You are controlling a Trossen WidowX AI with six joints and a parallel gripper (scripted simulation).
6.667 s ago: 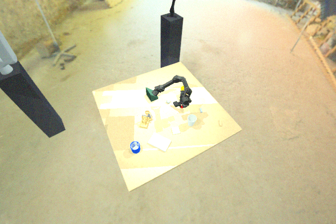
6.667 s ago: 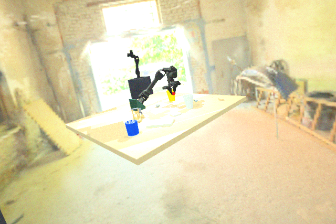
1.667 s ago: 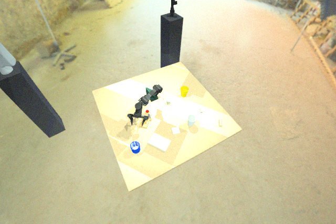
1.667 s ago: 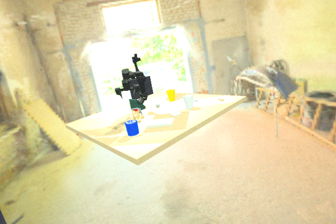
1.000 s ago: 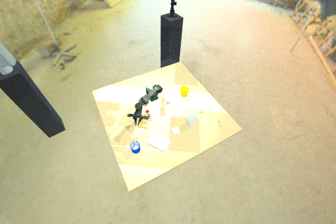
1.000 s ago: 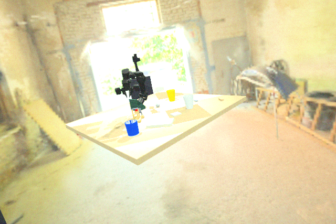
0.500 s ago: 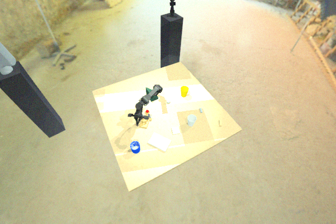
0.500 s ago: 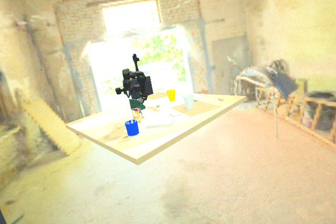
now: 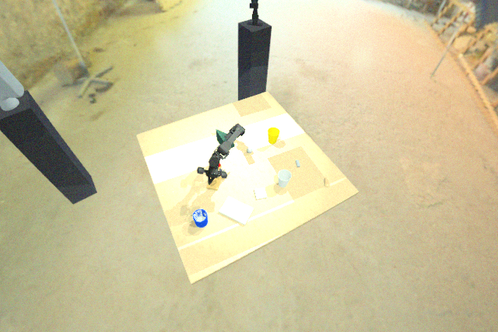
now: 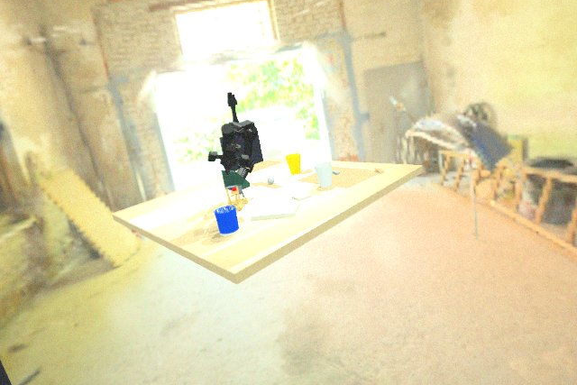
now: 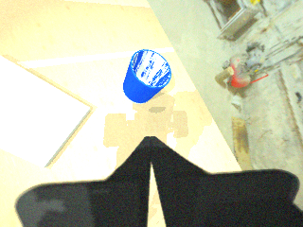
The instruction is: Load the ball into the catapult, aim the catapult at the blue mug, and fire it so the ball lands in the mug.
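Right now my gripper tip is 20 cm past the red ball, 18 cm to the right of it and 15 cm above it. Also, from my gripper tip: wooden catapult: 16 cm below, 14 cm to the left, 14 cm behind; white slab: 20 cm below, 16 cm ahead, 10 cm to the left; blue mug: 18 cm below, 13 cm to the right, 10 cm ahead.
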